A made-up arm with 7 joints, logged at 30 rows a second.
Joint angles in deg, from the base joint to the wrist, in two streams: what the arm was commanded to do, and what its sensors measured. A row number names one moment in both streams.
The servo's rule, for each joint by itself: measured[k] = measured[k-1] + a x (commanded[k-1-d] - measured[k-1]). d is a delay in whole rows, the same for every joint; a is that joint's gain. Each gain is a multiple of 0.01, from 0.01 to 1. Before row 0 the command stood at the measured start. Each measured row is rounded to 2 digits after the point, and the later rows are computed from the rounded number. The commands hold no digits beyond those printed.
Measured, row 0:
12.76, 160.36, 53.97, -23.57, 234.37, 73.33, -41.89
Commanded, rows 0 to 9:
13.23, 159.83, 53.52, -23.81, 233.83, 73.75, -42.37
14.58, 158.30, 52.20, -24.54, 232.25, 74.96, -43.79
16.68, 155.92, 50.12, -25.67, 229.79, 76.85, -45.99
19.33, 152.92, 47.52, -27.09, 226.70, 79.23, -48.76
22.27, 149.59, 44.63, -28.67, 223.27, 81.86, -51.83
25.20, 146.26, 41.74, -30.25, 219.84, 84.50, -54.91
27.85, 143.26, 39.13, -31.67, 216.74, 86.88, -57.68
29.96, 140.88, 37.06, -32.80, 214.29, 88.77, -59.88
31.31, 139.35, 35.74, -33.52, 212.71, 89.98, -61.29
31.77, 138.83, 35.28, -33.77, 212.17, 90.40, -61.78
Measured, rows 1 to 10:
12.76, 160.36, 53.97, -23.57, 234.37, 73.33, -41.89
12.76, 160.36, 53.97, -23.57, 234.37, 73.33, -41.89
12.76, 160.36, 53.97, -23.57, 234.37, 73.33, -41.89
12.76, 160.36, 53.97, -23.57, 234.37, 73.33, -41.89
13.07, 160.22, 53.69, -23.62, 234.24, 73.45, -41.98
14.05, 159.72, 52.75, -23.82, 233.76, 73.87, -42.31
15.76, 158.73, 51.09, -24.23, 232.81, 74.70, -42.97
18.08, 157.22, 48.84, -24.86, 231.34, 75.97, -44.01
20.80, 155.24, 46.19, -25.70, 229.40, 77.62, -45.42
23.66, 152.91, 43.39, -26.70, 227.11, 79.55, -47.13
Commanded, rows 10 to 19:
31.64, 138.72, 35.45, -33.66, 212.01, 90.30, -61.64
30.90, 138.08, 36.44, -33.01, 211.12, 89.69, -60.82
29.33, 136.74, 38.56, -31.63, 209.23, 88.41, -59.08
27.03, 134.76, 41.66, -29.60, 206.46, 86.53, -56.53
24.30, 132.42, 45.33, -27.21, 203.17, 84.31, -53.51
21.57, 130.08, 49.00, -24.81, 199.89, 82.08, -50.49
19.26, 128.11, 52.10, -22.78, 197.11, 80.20, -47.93
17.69, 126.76, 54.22, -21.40, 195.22, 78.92, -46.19
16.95, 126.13, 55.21, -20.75, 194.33, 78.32, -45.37
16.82, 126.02, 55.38, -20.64, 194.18, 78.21, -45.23
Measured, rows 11 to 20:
26.38, 150.40, 40.71, -27.79, 224.62, 81.60, -49.03
28.71, 147.92, 38.41, -28.89, 222.14, 83.61, -50.98
30.40, 145.69, 36.73, -29.91, 219.88, 85.39, -52.84
31.29, 143.91, 35.82, -30.76, 218.03, 86.79, -54.45
31.52, 142.56, 35.59, -31.40, 216.59, 87.77, -55.74
31.12, 141.40, 36.13, -31.75, 215.28, 88.31, -56.65
29.96, 140.19, 37.66, -31.72, 213.83, 88.34, -57.09
28.06, 138.78, 40.18, -31.25, 212.06, 87.83, -56.99
25.62, 137.13, 43.42, -30.36, 209.93, 86.84, -56.36
22.99, 135.30, 46.94, -29.14, 207.52, 85.51, -55.30

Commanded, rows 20 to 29:
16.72, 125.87, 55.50, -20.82, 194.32, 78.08, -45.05
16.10, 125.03, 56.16, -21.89, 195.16, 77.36, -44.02
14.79, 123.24, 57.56, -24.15, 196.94, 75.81, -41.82
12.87, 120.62, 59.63, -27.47, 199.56, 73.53, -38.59
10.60, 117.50, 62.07, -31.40, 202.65, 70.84, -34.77
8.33, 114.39, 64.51, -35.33, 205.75, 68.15, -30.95
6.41, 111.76, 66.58, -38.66, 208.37, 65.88, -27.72
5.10, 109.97, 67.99, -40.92, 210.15, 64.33, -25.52
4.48, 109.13, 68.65, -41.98, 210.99, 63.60, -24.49
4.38, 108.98, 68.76, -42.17, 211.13, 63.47, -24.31
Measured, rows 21 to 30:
20.57, 133.43, 50.19, -27.74, 205.02, 84.02, -53.97
18.70, 131.70, 52.73, -26.35, 202.67, 82.59, -52.57
17.56, 130.25, 54.29, -25.12, 200.67, 81.39, -51.27
17.08, 129.15, 54.98, -24.13, 199.11, 80.50, -50.18
16.85, 128.30, 55.31, -23.40, 197.96, 79.82, -49.26
16.36, 127.45, 55.85, -23.07, 197.29, 79.13, -48.32
15.34, 126.36, 56.93, -23.31, 197.21, 78.20, -47.15
13.73, 124.87, 58.63, -24.23, 197.77, 76.89, -45.61
11.70, 122.95, 60.80, -25.81, 198.94, 75.20, -43.66
9.51, 120.72, 63.14, -27.90, 200.57, 73.23, -41.37

